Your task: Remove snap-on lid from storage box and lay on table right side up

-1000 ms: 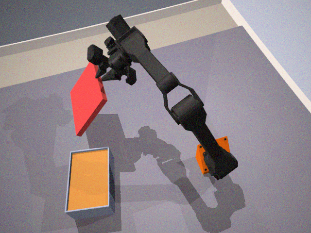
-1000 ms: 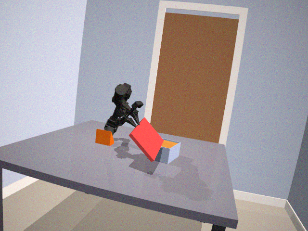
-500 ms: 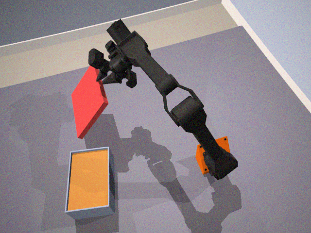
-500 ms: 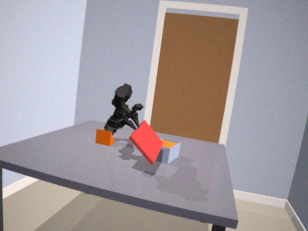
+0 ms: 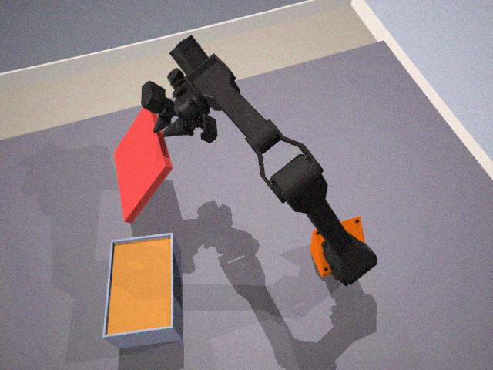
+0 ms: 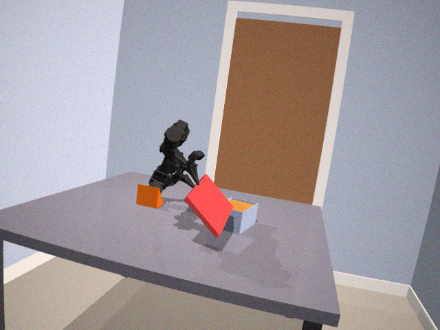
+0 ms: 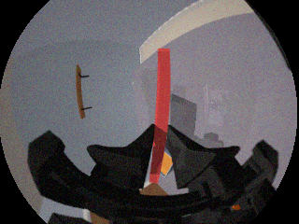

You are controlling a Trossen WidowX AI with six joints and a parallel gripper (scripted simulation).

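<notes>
The red lid lies 6 cm ahead of my gripper tip, 5 cm below it and 1 cm to the left of it. Also, from my gripper tip: storage box: 27 cm to the left, 16 cm below, 14 cm ahead.
</notes>
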